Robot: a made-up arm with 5 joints.
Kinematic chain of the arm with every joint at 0, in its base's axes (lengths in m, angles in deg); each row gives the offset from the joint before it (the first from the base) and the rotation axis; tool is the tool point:
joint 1: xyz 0 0 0.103 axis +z
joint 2: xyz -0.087 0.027 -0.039 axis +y
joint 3: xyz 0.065 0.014 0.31 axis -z
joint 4: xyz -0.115 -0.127 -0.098 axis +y
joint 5: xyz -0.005 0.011 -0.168 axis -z
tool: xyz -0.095 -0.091 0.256
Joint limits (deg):
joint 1: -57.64..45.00
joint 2: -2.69..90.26
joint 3: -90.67..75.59
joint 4: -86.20..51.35
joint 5: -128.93..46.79
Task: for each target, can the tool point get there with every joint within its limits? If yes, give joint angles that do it. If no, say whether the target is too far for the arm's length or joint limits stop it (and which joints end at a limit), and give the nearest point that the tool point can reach.
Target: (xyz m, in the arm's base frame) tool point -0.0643 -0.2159 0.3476
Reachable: yes | joints -9.30 30.56 -7.64 -23.80 -28.05
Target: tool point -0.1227 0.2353 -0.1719
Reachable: no: joint limits stop it (at a limit: joint 1, joint 2, joint 3) | nearest point 0.0179 0.1285 -0.1442 | short by 0.179 m
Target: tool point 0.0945 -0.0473 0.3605
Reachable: yes | joints -9.66 75.67 38.49 -47.08 -38.71
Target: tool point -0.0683 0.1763 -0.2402
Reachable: no: joint limits stop it (at a limit: joint 1, joint 2, joint 3) | nearest point 0.0240 0.1140 -0.1878 | short by 0.123 m
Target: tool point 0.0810 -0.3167 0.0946
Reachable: yes | joints -27.70 68.90 -32.90 -19.39 -50.25
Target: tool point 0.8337 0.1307 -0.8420
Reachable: no: too far | nearest point 0.2557 0.0401 -0.2314 | short by 0.846 m
